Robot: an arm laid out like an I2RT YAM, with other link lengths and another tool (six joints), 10 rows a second.
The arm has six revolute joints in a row. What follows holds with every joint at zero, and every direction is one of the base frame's.
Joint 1 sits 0.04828 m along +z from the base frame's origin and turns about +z.
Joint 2 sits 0.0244 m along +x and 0.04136 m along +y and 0.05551 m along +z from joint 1 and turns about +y.
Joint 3 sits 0.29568 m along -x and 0.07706 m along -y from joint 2 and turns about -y.
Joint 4 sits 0.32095 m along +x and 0.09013 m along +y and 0.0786 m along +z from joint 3 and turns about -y.
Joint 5 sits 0.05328 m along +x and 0.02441 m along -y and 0.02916 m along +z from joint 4 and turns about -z.
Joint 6 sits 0.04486 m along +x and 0.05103 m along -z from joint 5 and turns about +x.
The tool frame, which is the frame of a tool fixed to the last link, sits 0.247 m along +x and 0.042 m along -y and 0.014 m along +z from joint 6; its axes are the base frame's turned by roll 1.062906, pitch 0.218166 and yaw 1.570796 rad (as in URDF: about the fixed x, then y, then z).
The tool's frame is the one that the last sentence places.
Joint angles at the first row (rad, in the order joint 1, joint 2, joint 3, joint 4, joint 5, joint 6):
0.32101 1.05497 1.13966 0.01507 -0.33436 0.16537
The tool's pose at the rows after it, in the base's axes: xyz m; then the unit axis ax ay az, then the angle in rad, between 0 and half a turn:
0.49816, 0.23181, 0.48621, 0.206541, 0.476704, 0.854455, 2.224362
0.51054, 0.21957, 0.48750, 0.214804, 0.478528, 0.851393, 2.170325
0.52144, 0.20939, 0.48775, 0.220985, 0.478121, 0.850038, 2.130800
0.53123, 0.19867, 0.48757, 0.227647, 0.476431, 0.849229, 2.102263
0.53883, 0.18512, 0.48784, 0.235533, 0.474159, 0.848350, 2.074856
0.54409, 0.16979, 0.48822, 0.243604, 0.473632, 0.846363, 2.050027
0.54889, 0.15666, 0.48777, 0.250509, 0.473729, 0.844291, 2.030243
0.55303, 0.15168, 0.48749, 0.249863, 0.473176, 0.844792, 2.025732
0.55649, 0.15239, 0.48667, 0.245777, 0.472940, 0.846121, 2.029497
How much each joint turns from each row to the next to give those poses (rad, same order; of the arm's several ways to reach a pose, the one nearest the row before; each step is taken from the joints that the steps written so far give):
-0.00001 0.02517 0.01183 0.01333 0.07476 -0.01678
-0.00074 0.02099 0.00839 0.01680 0.05190 -0.01870
-0.00687 0.01947 0.00306 0.02328 0.03166 -0.01068
-0.01602 0.01638 0.00265 0.01945 0.01411 -0.00267
-0.02253 0.00801 -0.00001 0.01336 0.00799 0.00038
-0.02821 0.00078 0.00002 0.00230 0.00040 0.00000
-0.02558 0.00229 0.00001 0.00227 -0.00230 0.00000
-0.01752 0.00725 -0.00001 0.01069 -0.01447 0.00038
-0.00764 0.00989 -0.00002 0.01335 -0.01489 -0.00038

